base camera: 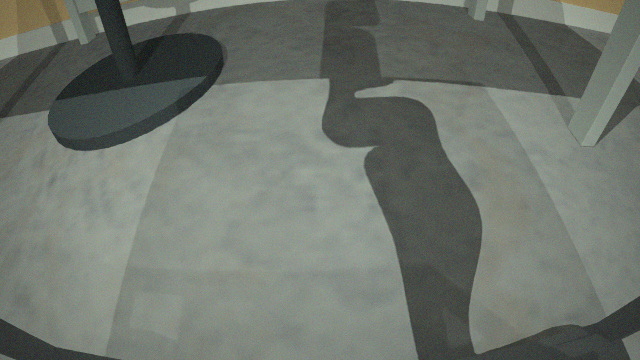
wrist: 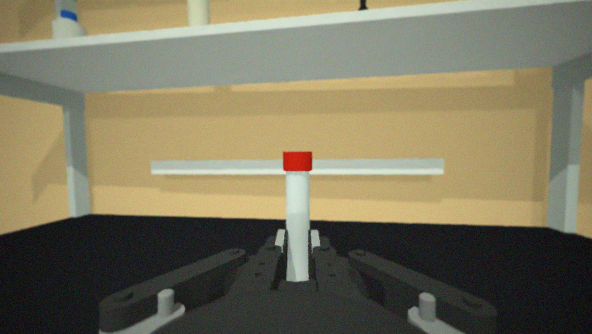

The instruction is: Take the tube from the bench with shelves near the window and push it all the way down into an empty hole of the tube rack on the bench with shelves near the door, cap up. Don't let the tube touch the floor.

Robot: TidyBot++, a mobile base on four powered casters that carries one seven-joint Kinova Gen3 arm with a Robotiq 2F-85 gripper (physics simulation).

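Places are measured from the arm's base along level axes (x ahead, y left, z up), in metres.
Where they show: gripper, fingertip midpoint: [wrist: 298, 242].
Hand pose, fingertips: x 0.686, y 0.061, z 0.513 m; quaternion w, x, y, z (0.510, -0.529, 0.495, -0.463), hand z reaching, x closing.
Each offset is from my fingertips to the top centre of the thing. "*": to the spot under its first point. Level surfaces: height alone.
The tube @[0.001 m back, 0.000 m left, 0.066 m up] [wrist: 298, 205], white with a red cap, stands cap up between the fingers of my gripper [wrist: 298, 242] in the wrist view. The gripper is shut on it. The cap and upper body stick out above the fingertips. Behind it is the black top of a bench @[0.147 m down] [wrist: 125, 250] with a shelf above. The tube rack does not show in either view. In the base camera view the gripper and tube do not show; the arm's dark shadow lies on the floor.
The pale shelf @[0.291 m up] [wrist: 300, 55] crosses the top of the wrist view, with uprights [wrist: 77, 160] [wrist: 565, 160] at both sides. A pale rail [wrist: 375, 166] runs along the wall behind. In the base camera view, a round dark stand base @[0.078 m ahead, 0.367 m left, 0.879 m down] [base camera: 135, 110] is at left and a pale bench leg @[* 0.175 m back, 0.576 m right, 0.799 m down] [base camera: 600, 95] at right.
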